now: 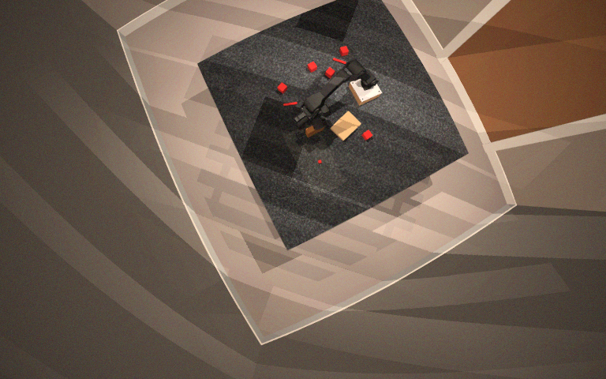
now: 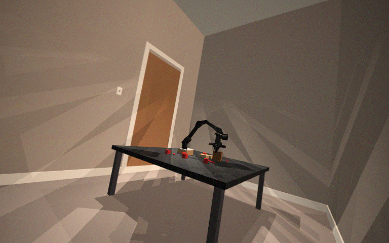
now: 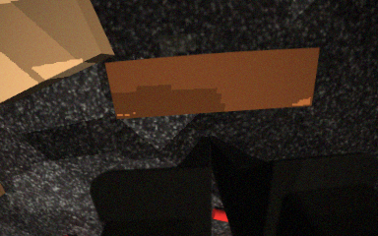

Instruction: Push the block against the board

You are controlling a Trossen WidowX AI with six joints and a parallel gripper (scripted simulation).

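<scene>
Now: the orange-brown square block 40 mm to the left of my gripper tip and 30 mm below it. From my gripper tip the other things lie so: red dot 220 mm to the left, 80 mm below, 20 mm ahead; then light tan board 190 mm behind, 70 mm to the left, 70 mm below.
</scene>
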